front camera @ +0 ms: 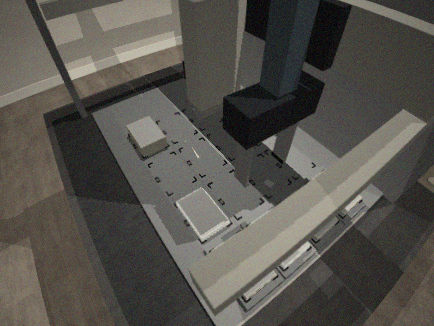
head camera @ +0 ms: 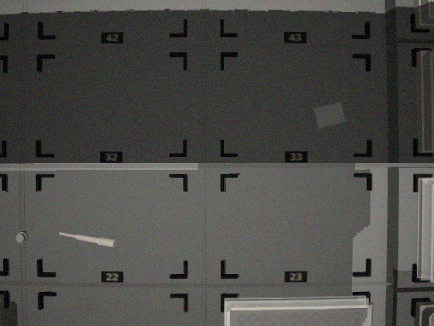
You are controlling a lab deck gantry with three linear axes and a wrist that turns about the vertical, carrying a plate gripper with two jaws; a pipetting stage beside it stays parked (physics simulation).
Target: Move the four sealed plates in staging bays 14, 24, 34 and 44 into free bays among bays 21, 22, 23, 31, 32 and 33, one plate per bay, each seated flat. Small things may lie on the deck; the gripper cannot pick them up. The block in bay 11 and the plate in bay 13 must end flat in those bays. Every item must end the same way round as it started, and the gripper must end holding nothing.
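Pixels of known places: gripper, fingertip midpoint: [front camera: 260,169]; robot's base, link origin: [front camera: 128,134].
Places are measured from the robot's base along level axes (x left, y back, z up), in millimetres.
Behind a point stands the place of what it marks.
Note:
My gripper [front camera: 263,172] @[y -450, x 160, z 159 mm] is open in the front view, its two jaws hanging wide apart above the dark deck, with nothing between them. Four staging plates stand behind the beam at the right edge: the bay 14 plate [front camera: 260,287] @[y -618, x 38, z 28 mm], bay 24 plate [front camera: 296,256] @[y -617, x 146, z 27 mm] [head camera: 426,230] @[y -494, x 150, z 23 mm], bay 34 plate [front camera: 327,231] [head camera: 428,100] and bay 44 plate [front camera: 354,204] @[y -618, x 369, z 29 mm]. They are partly hidden or cut off. The beige block [front camera: 146,134] @[y -82, x 39, z 42 mm] sits flat in bay 11. The bay 13 plate [front camera: 202,212] @[y -396, x 41, z 14 mm] [head camera: 300,317] @[y -392, x 75, z 14 mm] lies flat. In the head view, bays 22, 23, 32 and 33 show no plate.
A pale pipette tip [front camera: 195,151] @[y -207, x 140, z 5 mm] [head camera: 87,240] @[y -209, x 138, z 5 mm] lies in bay 22, and a small round piece [head camera: 21,237] @[y -148, x 140, z 4 mm] lies at its left. A square flat piece [front camera: 269,183] @[y -424, x 248, z 1 mm] [head camera: 329,115] @[y -422, x 248, z 1 mm] lies in bay 33. A long beige beam [front camera: 310,205] @[y -622, x 13, z 400 mm] crosses before the staging bays. A tall column [front camera: 210,55] @[y -348, x 108, z 381 mm] stands behind.

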